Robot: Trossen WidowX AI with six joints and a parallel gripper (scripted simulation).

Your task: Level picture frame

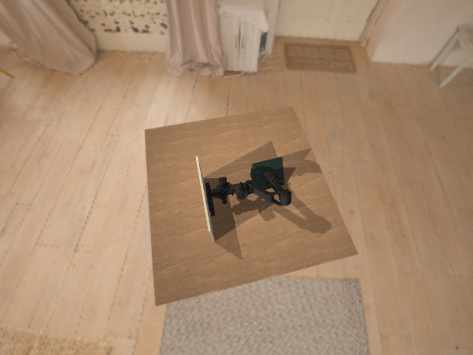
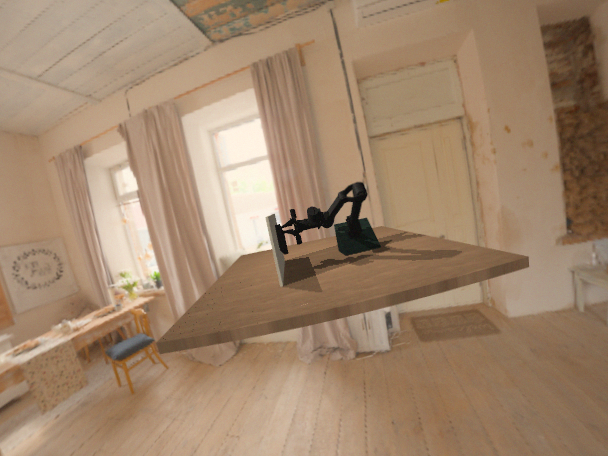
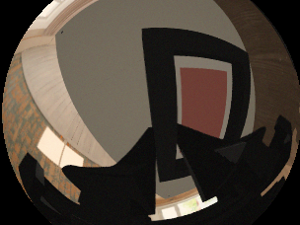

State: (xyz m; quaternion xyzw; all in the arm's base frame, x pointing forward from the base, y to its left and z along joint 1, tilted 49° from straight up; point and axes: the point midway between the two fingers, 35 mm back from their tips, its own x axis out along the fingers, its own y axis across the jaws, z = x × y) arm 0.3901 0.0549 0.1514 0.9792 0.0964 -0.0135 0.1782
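Now: the picture frame 50 mm below my gripper tip, 20 mm to the left of it and 10 mm ahead of it. Round my gripper tip: wall panel 70 mm below, 20 mm ahead, 10 mm to the left.
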